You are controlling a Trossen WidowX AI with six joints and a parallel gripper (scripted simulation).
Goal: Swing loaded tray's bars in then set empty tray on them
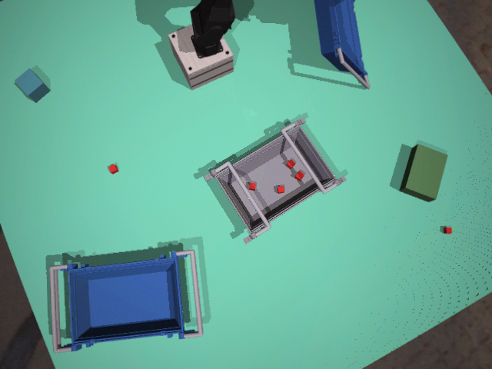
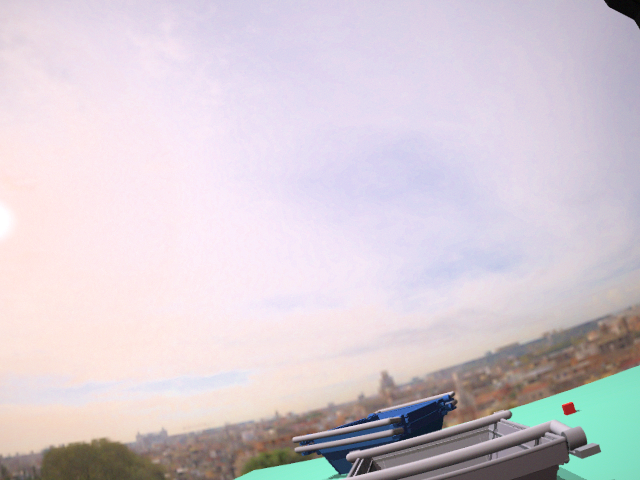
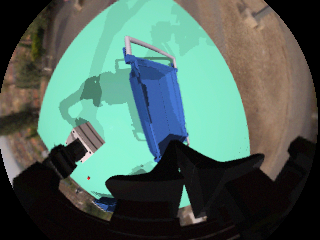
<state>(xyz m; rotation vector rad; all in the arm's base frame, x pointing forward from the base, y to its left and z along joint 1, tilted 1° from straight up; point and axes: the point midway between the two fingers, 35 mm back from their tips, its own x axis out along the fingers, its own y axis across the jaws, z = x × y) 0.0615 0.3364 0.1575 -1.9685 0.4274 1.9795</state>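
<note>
The blue tray lies 1 cm behind my gripper tip, 2 cm to the left of it and 13 cm below it. The rest, counted from my gripper tip: blue-grey cube: 15 cm behind, 79 cm to the right, 18 cm below; green box: 42 cm ahead, 6 cm to the left, 18 cm below.
</note>
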